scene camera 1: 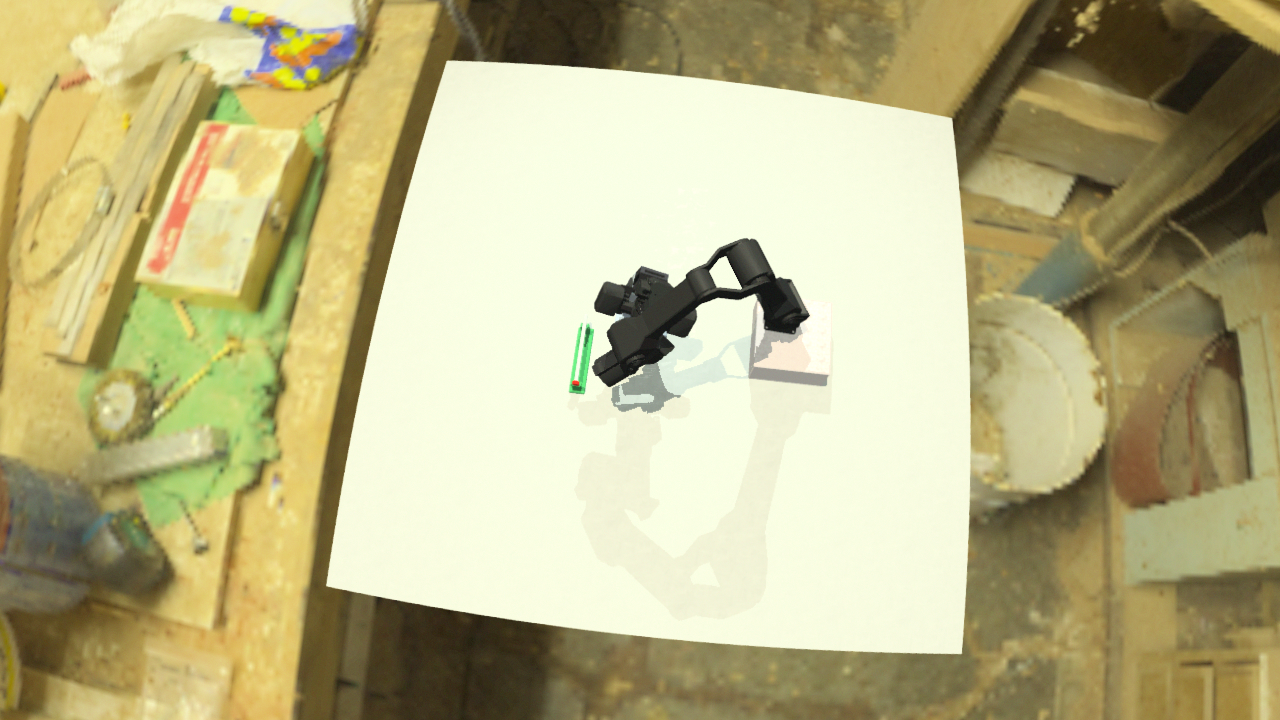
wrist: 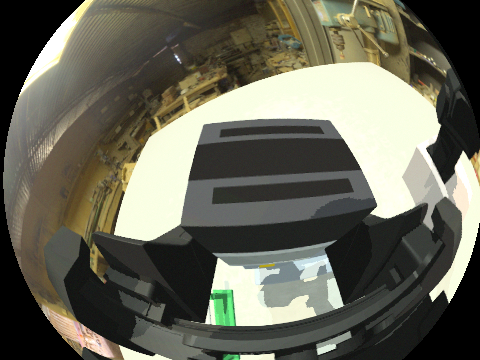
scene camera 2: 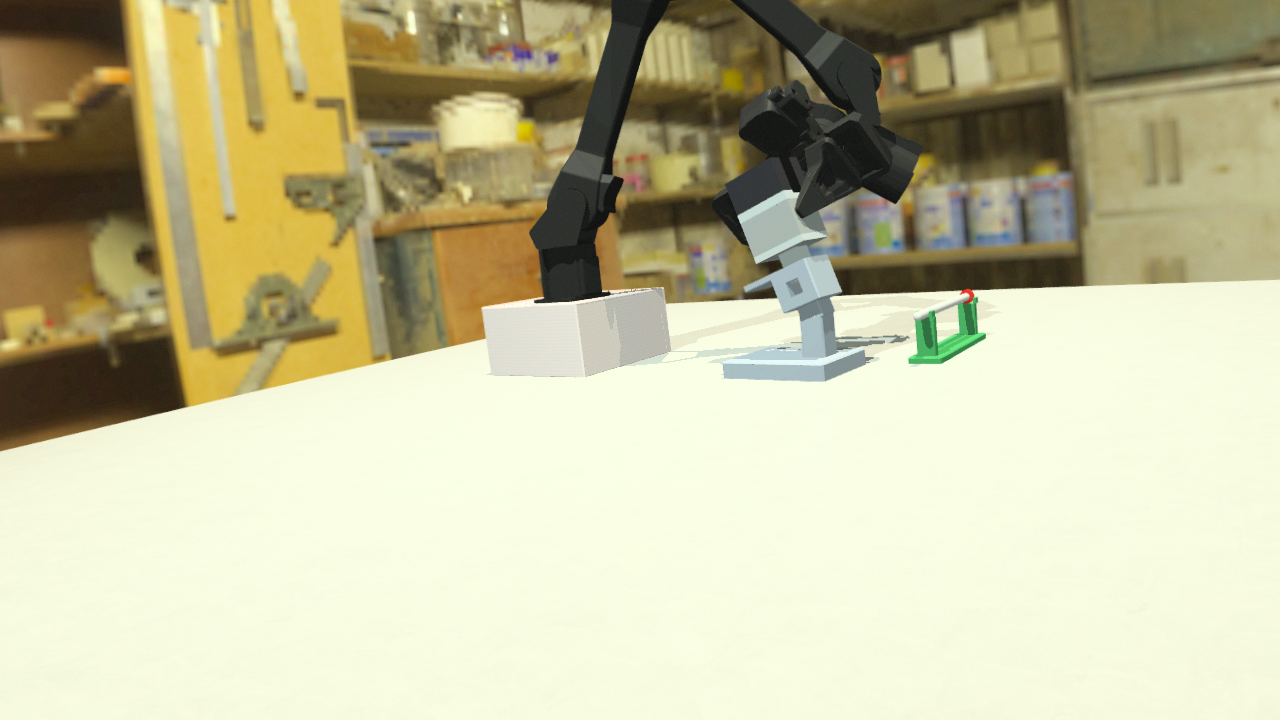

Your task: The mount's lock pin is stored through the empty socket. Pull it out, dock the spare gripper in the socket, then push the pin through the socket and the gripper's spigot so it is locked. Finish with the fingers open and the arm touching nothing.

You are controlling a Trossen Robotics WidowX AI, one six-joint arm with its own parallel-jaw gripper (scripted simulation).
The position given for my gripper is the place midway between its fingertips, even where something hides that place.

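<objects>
My gripper [scene camera 2: 774, 227] is carrying a spare gripper [scene camera 2: 764, 197].
</objects>
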